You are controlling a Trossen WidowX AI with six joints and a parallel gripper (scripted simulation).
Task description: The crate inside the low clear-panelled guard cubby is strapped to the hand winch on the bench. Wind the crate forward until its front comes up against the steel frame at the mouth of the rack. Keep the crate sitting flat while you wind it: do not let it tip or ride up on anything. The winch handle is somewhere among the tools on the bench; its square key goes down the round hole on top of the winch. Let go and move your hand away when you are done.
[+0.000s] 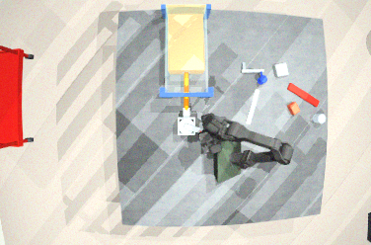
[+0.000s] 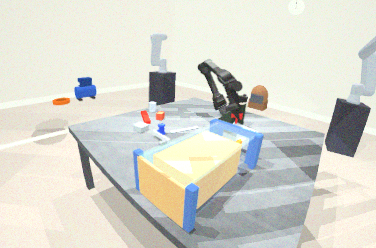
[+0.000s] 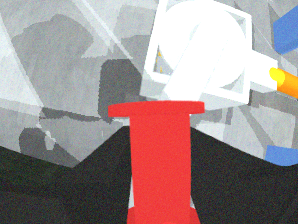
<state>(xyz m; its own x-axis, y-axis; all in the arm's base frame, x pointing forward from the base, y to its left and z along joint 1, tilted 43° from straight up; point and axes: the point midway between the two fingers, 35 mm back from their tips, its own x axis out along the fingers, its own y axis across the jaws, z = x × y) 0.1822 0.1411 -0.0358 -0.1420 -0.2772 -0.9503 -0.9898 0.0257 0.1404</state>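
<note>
Now: gripper tip 2 cm short of the winch handle with red grip, 2 cm to the right of it and 3 cm above it. From my gripper tip the other things lie so: blue frame (20 cm ahead, 5 cm to the left, 3 cm below); white bar (8 cm ahead, 31 cm to the right, 13 cm below); white winch (3 cm ahead, 7 cm to the left, 10 cm below).
</note>
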